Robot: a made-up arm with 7 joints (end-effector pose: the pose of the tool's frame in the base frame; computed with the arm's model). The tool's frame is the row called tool.
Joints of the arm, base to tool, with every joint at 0 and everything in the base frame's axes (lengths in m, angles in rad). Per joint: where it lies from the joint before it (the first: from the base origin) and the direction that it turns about. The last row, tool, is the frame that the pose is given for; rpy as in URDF.
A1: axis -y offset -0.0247 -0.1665 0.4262
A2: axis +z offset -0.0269 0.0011 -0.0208
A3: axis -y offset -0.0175 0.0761 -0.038
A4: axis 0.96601 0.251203 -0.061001 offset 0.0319 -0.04 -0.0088
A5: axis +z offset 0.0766 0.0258 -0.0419
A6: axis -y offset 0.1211 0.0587 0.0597
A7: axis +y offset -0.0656 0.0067 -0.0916
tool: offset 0.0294 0.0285 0.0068 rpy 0 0 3.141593
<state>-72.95 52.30 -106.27 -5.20 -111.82 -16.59 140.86</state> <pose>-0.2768 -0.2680 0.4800 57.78 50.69 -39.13</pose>
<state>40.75 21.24 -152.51 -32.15 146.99 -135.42 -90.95</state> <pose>0.0356 -0.0428 0.3614 -56.11 45.56 30.63</pose>
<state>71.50 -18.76 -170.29 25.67 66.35 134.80 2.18</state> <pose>0.1594 0.1028 0.3029 -35.86 -66.17 93.90</pose>
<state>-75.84 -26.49 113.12 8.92 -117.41 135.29 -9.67</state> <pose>-0.0358 -0.2883 0.5852 -84.10 101.84 -16.98</pose>
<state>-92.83 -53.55 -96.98 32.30 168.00 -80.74 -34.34</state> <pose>-0.1269 -0.1727 0.5011 -53.85 128.40 -97.62</pose>
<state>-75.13 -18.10 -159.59 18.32 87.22 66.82 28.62</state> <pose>-0.0938 0.1042 0.3881 78.61 -50.36 0.60</pose>
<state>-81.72 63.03 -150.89 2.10 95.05 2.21 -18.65</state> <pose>-0.0561 -0.1513 0.5998 144.62 -61.62 -72.08</pose>
